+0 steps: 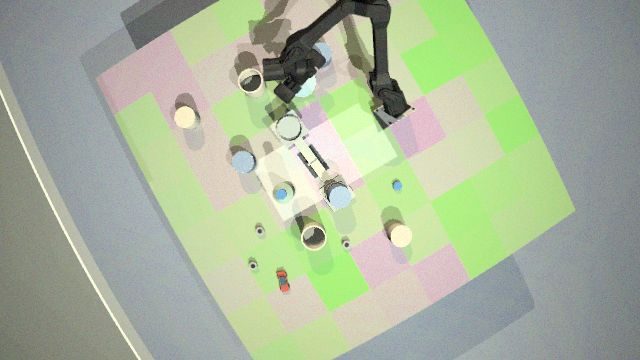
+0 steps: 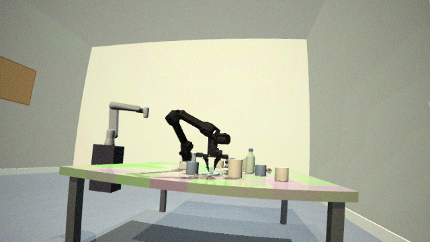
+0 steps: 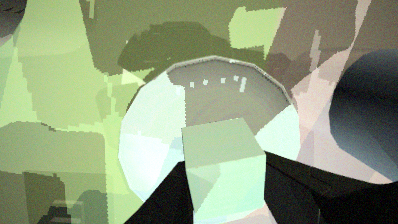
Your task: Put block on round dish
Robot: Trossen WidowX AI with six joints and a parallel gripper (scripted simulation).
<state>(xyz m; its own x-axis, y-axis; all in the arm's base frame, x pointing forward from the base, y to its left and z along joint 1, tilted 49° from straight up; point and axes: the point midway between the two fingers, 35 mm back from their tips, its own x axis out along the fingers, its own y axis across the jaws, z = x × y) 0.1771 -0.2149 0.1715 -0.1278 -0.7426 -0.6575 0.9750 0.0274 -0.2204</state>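
The pale green block is 10 mm above my gripper tip. The rest, counted from my gripper tip: pale round dish 20 mm below; small balance 230 mm to the left, 130 mm ahead, 20 mm above; blue-capped bottle 270 mm ahead, 260 mm to the left, 90 mm above.
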